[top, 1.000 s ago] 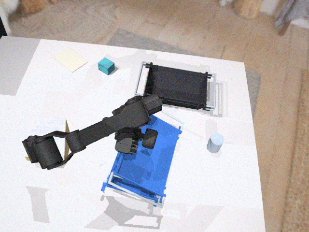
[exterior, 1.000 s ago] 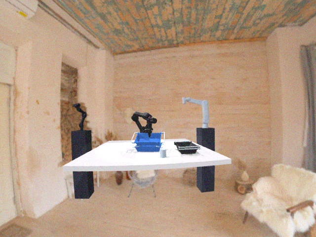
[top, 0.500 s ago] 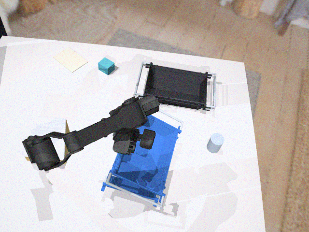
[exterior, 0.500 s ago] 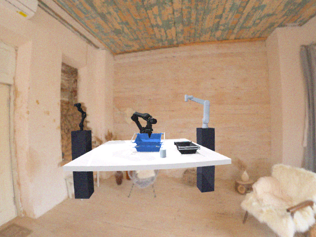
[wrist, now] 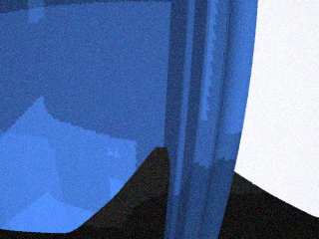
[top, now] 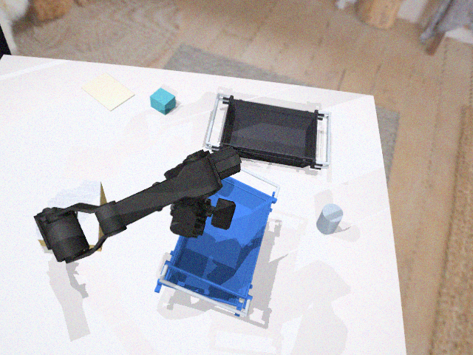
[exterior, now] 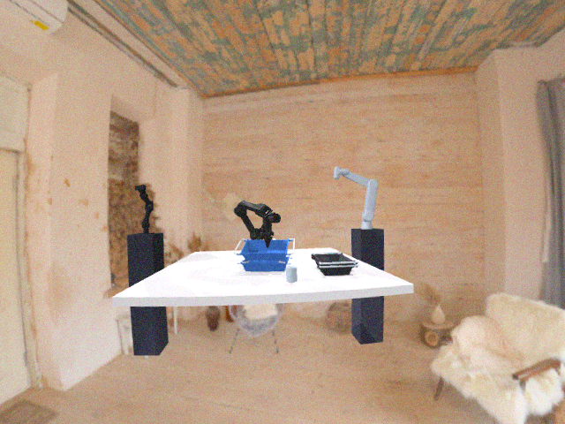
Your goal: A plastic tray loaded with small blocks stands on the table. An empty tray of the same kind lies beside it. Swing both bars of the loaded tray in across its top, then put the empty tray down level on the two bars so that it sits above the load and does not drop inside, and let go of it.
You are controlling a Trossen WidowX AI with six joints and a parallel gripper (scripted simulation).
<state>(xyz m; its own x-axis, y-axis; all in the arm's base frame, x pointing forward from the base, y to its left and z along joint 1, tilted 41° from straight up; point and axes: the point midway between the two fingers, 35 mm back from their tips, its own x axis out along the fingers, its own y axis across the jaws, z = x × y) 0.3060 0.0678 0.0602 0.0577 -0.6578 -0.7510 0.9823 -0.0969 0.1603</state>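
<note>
Now: gripper tip 80 mm short of the blue tray, 10 mm to the left of it and 10 mm below it. Also, from my gripper tip: grey cylinder 350 mm ahead, 110 mm to the left, 90 mm below; then teal cube 470 mm to the left, 150 mm behind, 100 mm below; then cream sheet 510 mm to the left, 340 mm behind, 120 mm below.
</note>
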